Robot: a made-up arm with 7 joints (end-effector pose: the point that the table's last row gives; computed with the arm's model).
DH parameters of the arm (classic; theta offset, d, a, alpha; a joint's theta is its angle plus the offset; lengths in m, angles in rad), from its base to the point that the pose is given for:
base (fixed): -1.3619 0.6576 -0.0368 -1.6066
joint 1: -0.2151 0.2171 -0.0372 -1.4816
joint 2: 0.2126 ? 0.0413 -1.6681
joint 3: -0.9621 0 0.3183 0
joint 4: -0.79 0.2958 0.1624 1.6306
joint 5: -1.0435 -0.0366 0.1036 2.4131
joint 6: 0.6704 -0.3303 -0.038 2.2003
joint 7: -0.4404 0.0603 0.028 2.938
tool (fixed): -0.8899 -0.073 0 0
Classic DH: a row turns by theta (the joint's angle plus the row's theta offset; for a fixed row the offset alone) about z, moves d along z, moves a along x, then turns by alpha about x.
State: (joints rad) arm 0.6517 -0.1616 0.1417 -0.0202 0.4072 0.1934 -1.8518
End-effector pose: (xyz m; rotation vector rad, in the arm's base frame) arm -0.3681 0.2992 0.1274 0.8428 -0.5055 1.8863
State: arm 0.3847 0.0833 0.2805 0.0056 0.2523 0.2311 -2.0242
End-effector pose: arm -0.3027 0.1641 0.0238 0.3581 -0.3187 1.9241
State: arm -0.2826 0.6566 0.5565 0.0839 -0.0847 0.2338 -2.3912
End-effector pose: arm -0.2395 -0.2618 0.0569 -0.5991 0.5207 1.8036
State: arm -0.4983 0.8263 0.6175 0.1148 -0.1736 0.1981 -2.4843
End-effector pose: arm -0.2461 -0.3537 0.1214 -0.8000 0.7940 1.6305
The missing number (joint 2, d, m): -0.0717
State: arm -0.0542 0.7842 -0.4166 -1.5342 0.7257 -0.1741 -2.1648
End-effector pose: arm -0.1776 0.6209 0.6866 1.0359 -2.1712 1.5903
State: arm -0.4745 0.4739 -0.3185 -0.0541 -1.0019 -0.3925 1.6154
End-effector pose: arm 0.3175 -0.0157 0.0841 0.6362 -0.9331 -2.2235
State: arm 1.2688 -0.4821 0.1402 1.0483 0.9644 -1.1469 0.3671
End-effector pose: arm -0.3527 0.1286 0.0388 -1.2546 1.2013 -0.3961
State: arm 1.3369 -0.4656 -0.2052 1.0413 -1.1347 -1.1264 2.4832
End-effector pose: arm 0.0409 0.5443 0.1159 0.2211 0.8406 -2.8028
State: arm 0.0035 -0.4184 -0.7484 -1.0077 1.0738 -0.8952 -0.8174
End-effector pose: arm -0.4375 -0.0143 0.7321 1.3143 1.3456 1.7997
